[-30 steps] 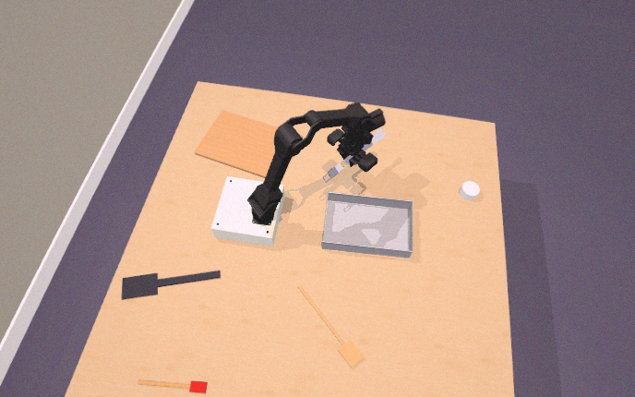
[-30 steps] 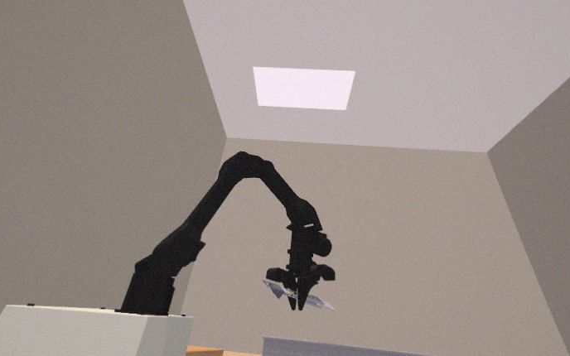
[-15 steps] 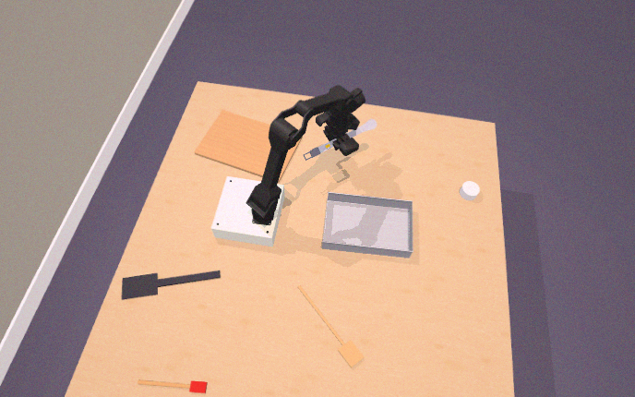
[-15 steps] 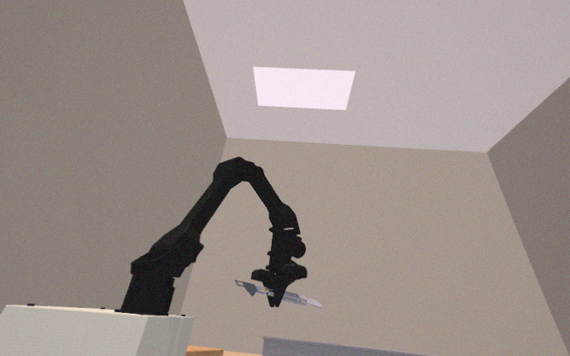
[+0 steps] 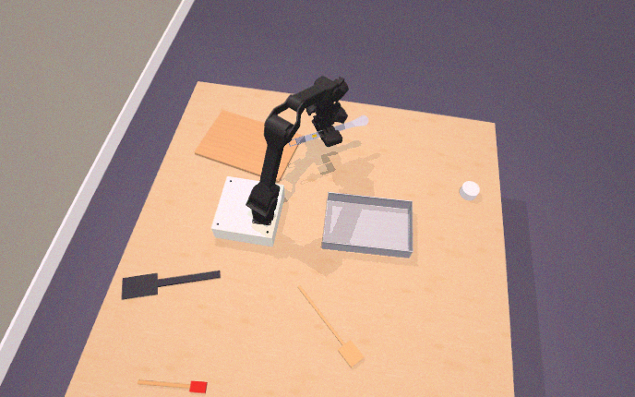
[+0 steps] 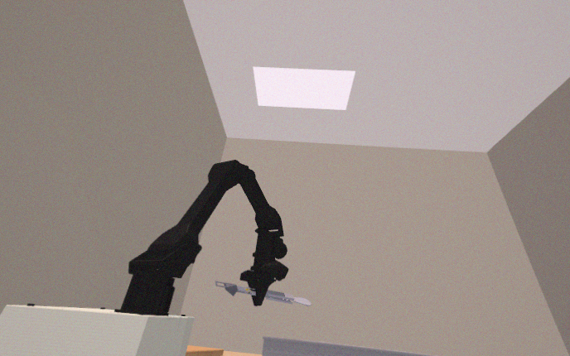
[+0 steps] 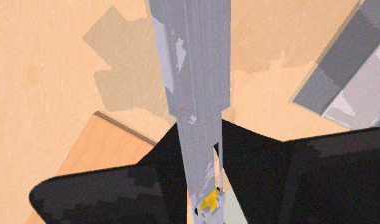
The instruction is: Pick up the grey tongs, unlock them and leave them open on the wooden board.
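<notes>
My gripper tip is 40 mm below the yellow lock piece, 30 mm past it and 20 mm to the left of it. The rest, counted from my gripper tip: roasting tin (280 mm to the right, 200 mm ahead, 100 mm below); wooden board (290 mm behind, 120 mm below, 30 mm to the left); white cylinder (570 mm ahead, 110 mm below, 70 mm to the right).
</notes>
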